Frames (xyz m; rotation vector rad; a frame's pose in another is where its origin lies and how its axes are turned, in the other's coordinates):
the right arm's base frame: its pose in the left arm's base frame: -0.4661 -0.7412 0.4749 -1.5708 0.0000 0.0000
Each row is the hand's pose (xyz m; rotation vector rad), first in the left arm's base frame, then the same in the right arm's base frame.
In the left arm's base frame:
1: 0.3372 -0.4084 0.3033 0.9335 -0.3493 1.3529
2: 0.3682 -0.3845 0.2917 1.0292 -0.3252 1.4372
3: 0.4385 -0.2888 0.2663 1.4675 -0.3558 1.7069
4: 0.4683 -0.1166 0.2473 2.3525 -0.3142 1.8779
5: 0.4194 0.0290 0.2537 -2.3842 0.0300 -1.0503
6: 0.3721 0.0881 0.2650 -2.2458 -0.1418 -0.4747
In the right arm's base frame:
1: 0.8033 0.1716 0.3328 2.1609 -1.5080 0.8891
2: 0.8343 0.1832 0.3567 2.2080 -1.5823 0.9984
3: 0.9046 0.2086 0.4524 -2.0749 1.7008 -1.1141
4: 0.9344 0.2276 0.6246 -1.4204 1.2322 -0.8790
5: 0.8855 0.2212 0.7702 -0.9328 0.6039 -0.5704
6: 0.8382 0.2099 0.8293 -0.7017 0.1920 -0.3557

